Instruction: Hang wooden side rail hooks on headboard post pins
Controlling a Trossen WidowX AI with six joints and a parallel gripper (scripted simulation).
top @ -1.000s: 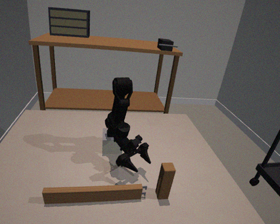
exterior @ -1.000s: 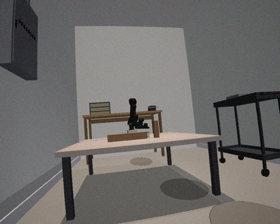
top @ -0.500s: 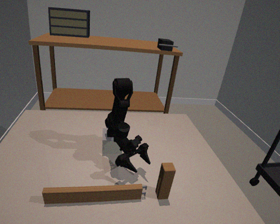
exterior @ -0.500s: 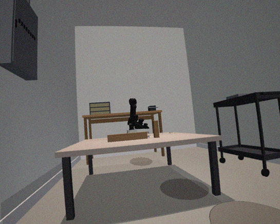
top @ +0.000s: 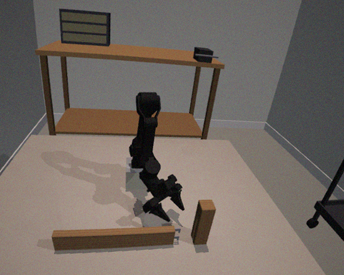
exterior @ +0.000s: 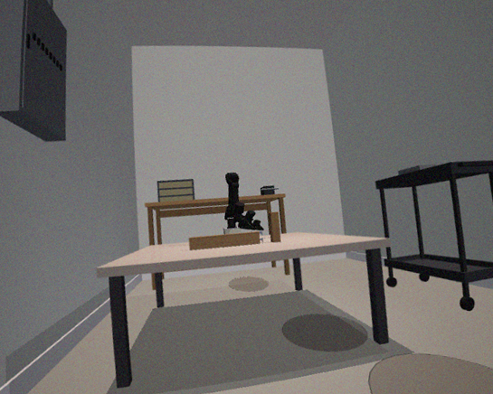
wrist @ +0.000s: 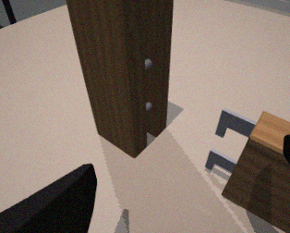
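My gripper tip is 50 mm short of the headboard post, 80 mm to the right of it and 10 mm below it.
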